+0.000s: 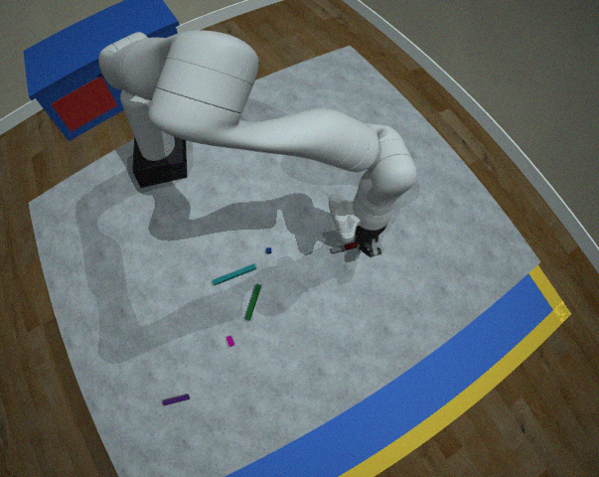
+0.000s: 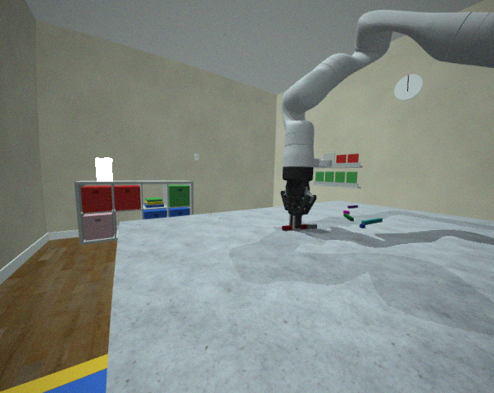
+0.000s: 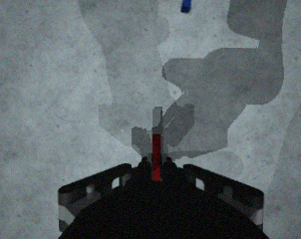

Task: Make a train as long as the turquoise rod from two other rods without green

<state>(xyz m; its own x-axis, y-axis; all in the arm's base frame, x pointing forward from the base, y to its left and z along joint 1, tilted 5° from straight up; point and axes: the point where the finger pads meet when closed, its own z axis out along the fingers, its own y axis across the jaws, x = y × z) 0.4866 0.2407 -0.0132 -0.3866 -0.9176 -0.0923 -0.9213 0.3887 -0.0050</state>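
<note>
The red rod is 1 cm below my hand. The rest, counted from my hand: small blue rod (17 cm to the right, 11 cm behind, 1 cm below); grey rod (5 cm to the right, 2 cm behind, 1 cm below); green rod (26 cm to the right, 4 cm behind, 1 cm below).
</note>
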